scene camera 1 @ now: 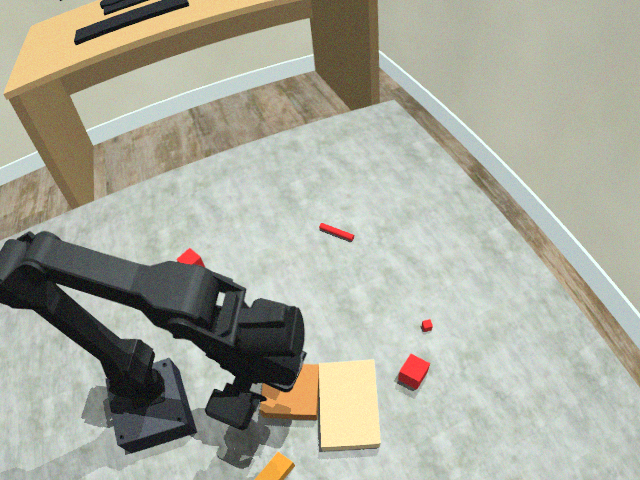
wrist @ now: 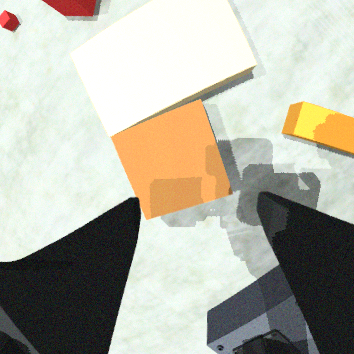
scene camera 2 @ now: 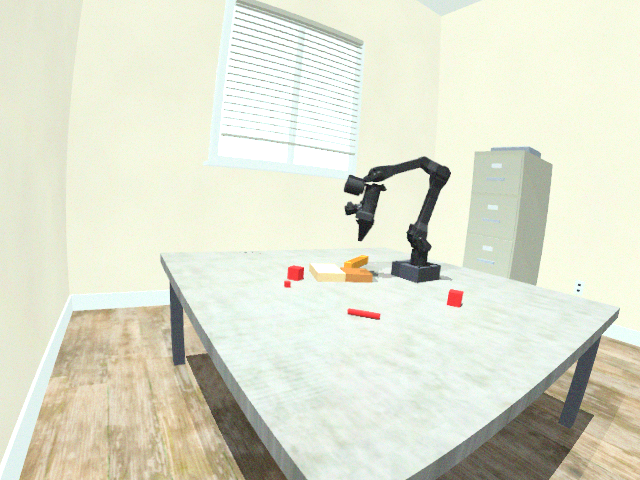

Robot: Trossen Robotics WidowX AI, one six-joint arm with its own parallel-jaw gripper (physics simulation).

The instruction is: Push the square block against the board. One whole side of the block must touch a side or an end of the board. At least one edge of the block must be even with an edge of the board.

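Frame: origin at the arm's base, x ahead, y left, z up, level; centimetres.
Seen in the pictures: gripper, fingertip midpoint: [wrist: 198, 202] [scene camera 2: 359, 241]; arm's base, link origin: [scene camera 1: 146, 389] [wrist: 266, 351] [scene camera 2: 418, 264].
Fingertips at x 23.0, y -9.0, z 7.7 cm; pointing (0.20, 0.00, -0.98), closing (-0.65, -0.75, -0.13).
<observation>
Pixels of each thing's middle, then the offset from my fingertips to it.
- square block, body centre: [wrist: 172, 161] [scene camera 1: 290, 391] [scene camera 2: 355, 274] dz -11.8, dx +2.1, dy +2.4 cm
- pale cream board, body centre: [wrist: 159, 59] [scene camera 1: 348, 405] [scene camera 2: 326, 272] dz -11.8, dx +10.7, dy -3.8 cm
- yellow-orange bar, body centre: [scene camera 2: 356, 262] dz -11.8, dx -11.6, dy -15.7 cm
- tiny red cube, body centre: [wrist: 8, 20] [scene camera 1: 427, 325] [scene camera 2: 287, 284] dz -12.5, dx +30.4, dy +5.6 cm
- red rod, body centre: [scene camera 1: 336, 231] [scene camera 2: 363, 313] dz -12.6, dx +22.8, dy +34.6 cm
The square block [scene camera 1: 299, 401] [scene camera 2: 359, 275] [wrist: 170, 155] is orange and lies flat beside one long side of the pale cream board [scene camera 1: 349, 405] [scene camera 2: 325, 270] [wrist: 165, 60]. In the wrist view their corners meet at the left end, and the block's edge there looks about even with the board's end. A thin dark wedge shows between them, widening to the right, so the block looks slightly turned. My gripper [scene camera 2: 360, 238] [wrist: 198, 202] is open and empty, above the table on the block's side away from the board. The arm hides the block's back left part in scene camera 1.
A yellow-orange bar [scene camera 1: 276, 467] [scene camera 2: 356, 261] [wrist: 320, 125] lies near the block. A red cube [scene camera 1: 413, 370] [scene camera 2: 295, 272] and a tiny red cube [scene camera 1: 427, 325] [scene camera 2: 287, 284] lie beyond the board. Another red cube [scene camera 1: 190, 257] [scene camera 2: 454, 298] and a red rod [scene camera 1: 336, 231] [scene camera 2: 363, 313] lie farther off.
</observation>
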